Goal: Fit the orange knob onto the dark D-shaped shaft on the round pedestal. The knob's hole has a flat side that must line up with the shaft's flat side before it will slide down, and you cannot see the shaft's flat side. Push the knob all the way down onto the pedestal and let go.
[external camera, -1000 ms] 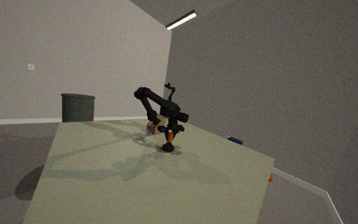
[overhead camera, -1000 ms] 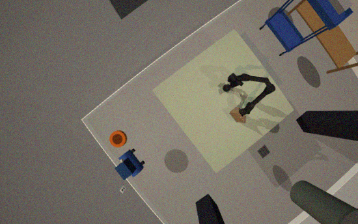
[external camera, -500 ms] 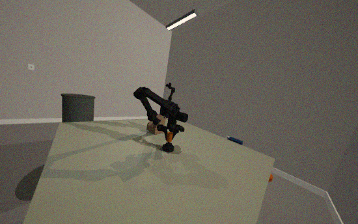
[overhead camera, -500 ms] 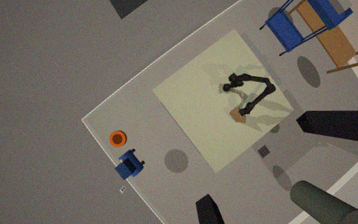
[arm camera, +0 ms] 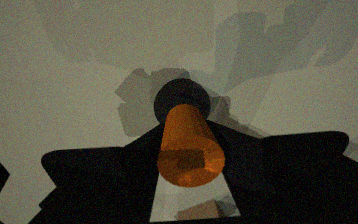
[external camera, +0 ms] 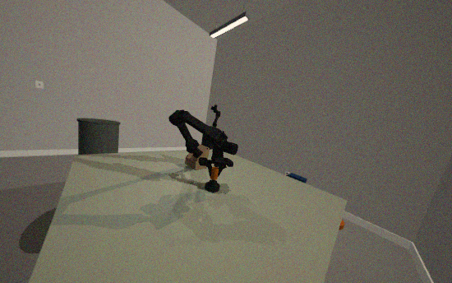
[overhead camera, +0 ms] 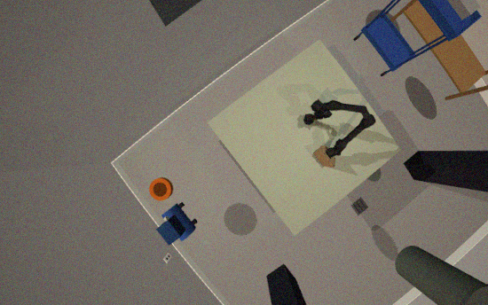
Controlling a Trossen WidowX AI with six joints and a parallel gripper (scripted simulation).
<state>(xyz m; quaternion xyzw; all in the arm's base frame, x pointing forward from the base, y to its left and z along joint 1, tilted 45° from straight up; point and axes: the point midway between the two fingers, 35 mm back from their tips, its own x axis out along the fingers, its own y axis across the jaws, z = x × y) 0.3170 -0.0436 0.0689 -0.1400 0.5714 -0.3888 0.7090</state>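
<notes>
Now: the orange knob 20 mm above my gripper tip. Round my gripper tip: dark round pedestal: 40 mm below.
</notes>
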